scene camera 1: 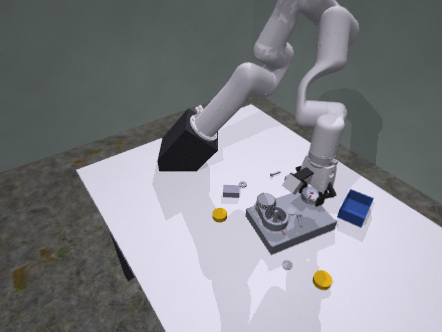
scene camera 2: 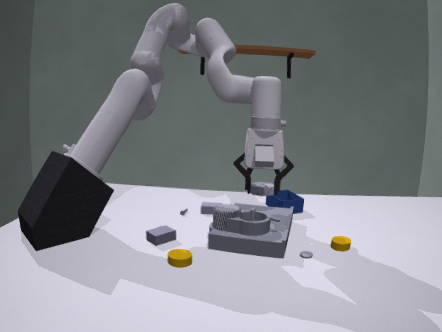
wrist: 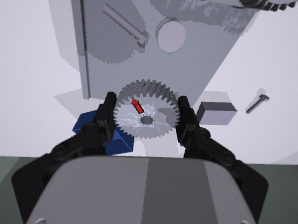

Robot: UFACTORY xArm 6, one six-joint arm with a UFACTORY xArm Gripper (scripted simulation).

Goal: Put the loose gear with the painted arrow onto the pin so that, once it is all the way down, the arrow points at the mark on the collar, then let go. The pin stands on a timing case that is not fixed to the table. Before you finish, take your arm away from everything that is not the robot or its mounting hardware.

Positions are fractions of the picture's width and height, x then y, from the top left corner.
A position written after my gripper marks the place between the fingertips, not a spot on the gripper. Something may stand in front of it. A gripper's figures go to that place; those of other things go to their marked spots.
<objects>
My gripper (wrist: 0.49, 0.47): 0.14 m from the lens. A grey gear (wrist: 0.48, 0.49) is 0.11 m from the lens.
</objects>
